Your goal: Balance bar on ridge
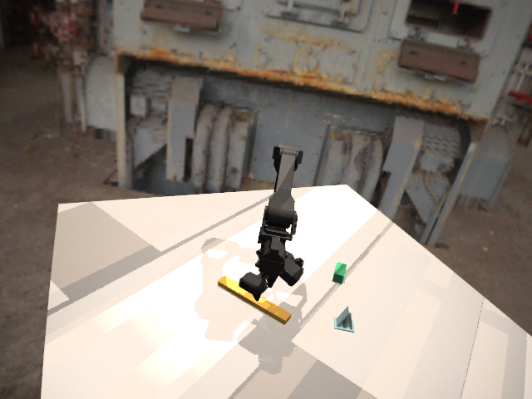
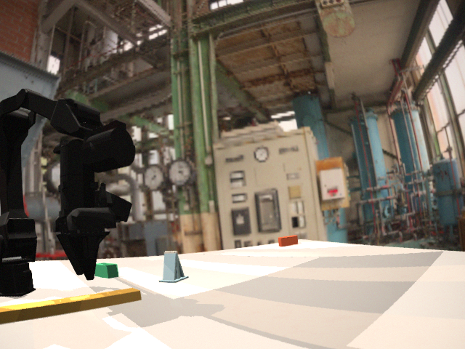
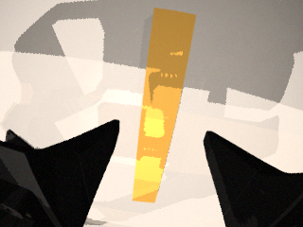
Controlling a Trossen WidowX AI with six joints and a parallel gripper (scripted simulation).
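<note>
The bar lies 4 cm below my gripper tip, 3 cm behind it and 1 cm to the right of it. Also, from my gripper tip: green block (30 cm to the left, 5 cm behind, 3 cm below); red block (61 cm to the left, 54 cm ahead, 3 cm below).
</note>
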